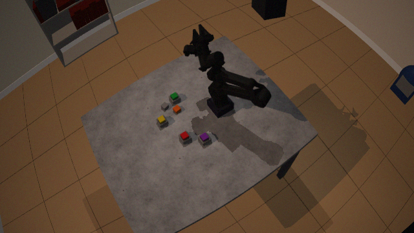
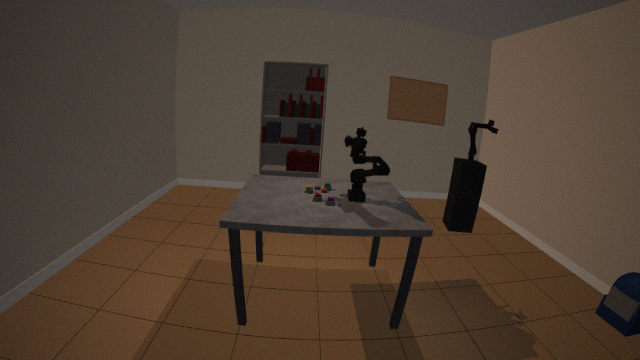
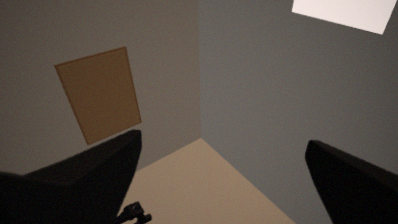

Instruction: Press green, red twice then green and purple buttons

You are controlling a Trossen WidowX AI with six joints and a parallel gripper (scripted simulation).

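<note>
Right now the green button is 380 mm below my gripper tip, 190 mm ahead of it and 80 mm to the left of it. Round my gripper tip: orange block 400 mm below, 200 mm ahead, 150 mm to the left; grey block 400 mm below, 250 mm ahead, 100 mm to the left; yellow button 380 mm below, 290 mm ahead, 190 mm to the left.
</note>
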